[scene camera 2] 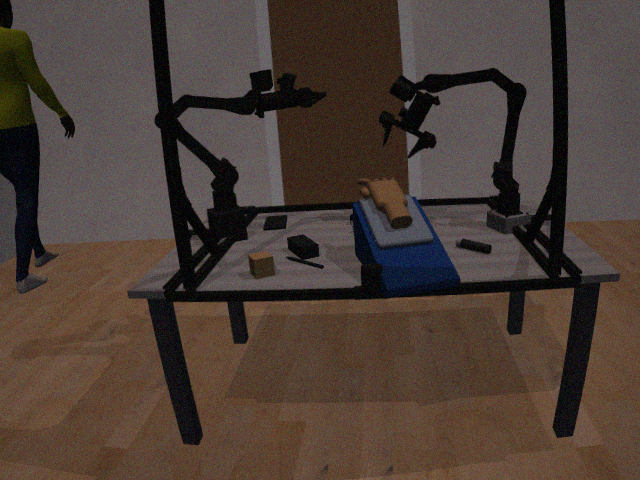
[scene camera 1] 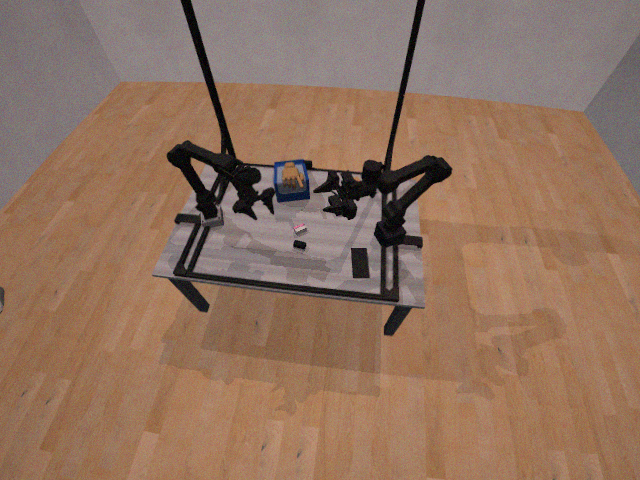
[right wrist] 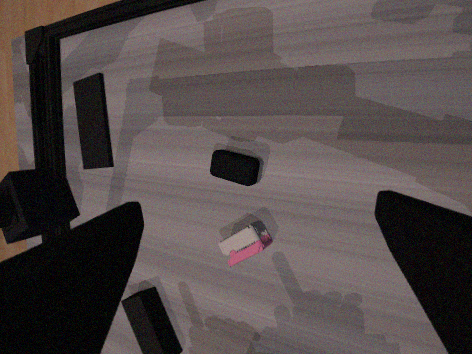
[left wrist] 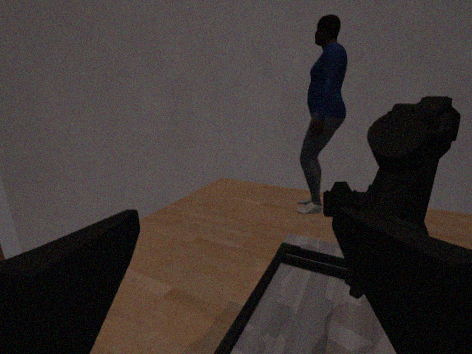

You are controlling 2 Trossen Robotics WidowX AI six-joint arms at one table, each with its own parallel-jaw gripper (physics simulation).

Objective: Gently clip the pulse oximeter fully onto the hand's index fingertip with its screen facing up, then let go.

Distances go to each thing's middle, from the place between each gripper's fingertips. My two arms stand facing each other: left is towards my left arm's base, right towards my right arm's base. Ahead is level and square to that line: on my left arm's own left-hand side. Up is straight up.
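Measured from my right hand, the black rounded block (right wrist: 244, 169) is 210 mm below, 20 mm behind and 130 mm to the left. The pulse oximeter (right wrist: 252, 239) is likewise 210 mm below that right hand, 110 mm behind it and 110 mm to the left of it, while the grey pad on blue block (scene camera 2: 413, 259) is 180 mm below my right hand and 430 mm behind it.
From my left hand, I find the black rounded block 400 mm below, 100 mm to the right and 70 mm behind. The grey pad on blue block is 380 mm below my left hand, 220 mm to the right of it and 480 mm behind it, and the pulse oximeter is 400 mm below the same left hand, 120 mm to the right and 160 mm behind.
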